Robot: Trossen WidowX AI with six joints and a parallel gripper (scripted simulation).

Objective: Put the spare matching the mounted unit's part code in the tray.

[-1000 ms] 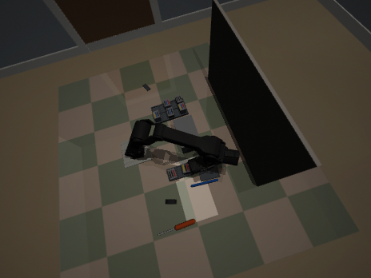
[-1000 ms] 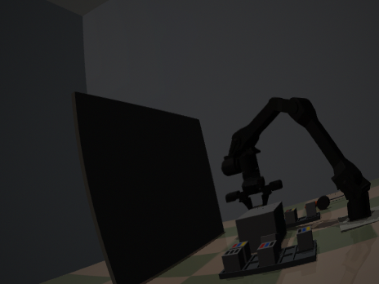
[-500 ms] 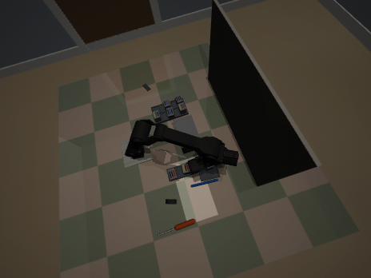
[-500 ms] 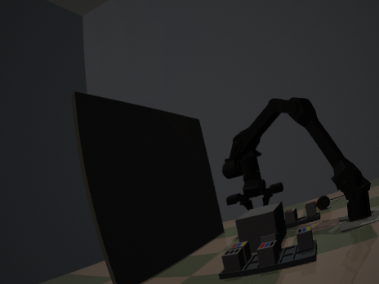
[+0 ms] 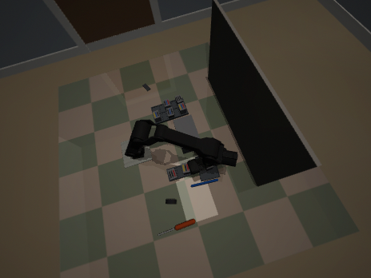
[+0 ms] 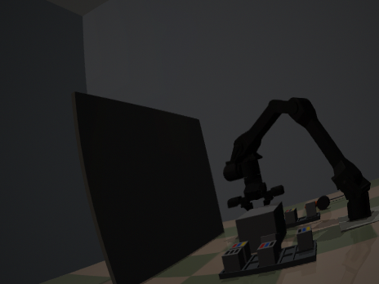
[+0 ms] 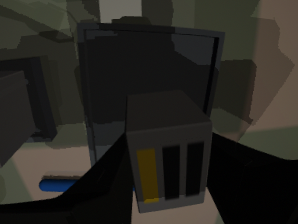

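Now: gripper tip 30 mm above the dark flat tray. Round my gripper tip: blue pen: 80 mm to the right, 30 mm below, 30 mm behind; mounted unit: 180 mm to the left, 80 mm behind, 10 mm above; rack: 140 mm behind, 30 mm below.
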